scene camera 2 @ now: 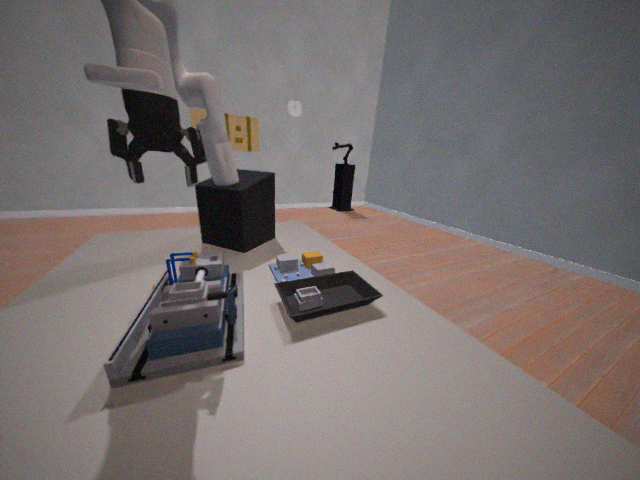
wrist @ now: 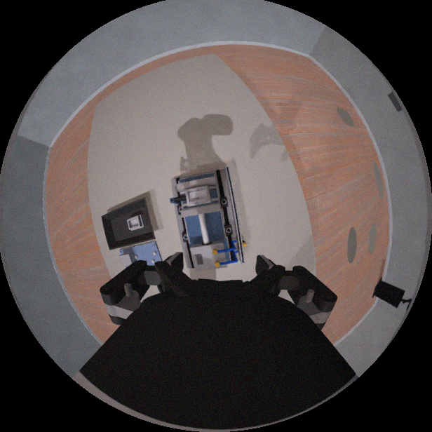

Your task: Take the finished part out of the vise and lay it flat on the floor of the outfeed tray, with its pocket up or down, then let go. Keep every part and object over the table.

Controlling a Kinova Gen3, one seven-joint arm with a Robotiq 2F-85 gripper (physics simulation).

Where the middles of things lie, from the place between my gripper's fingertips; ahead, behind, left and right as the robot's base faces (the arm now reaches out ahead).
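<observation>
Grey vise jaw [scene camera 2: 179,316]: my gripper 140 mm short of it, 210 mm above.
</observation>
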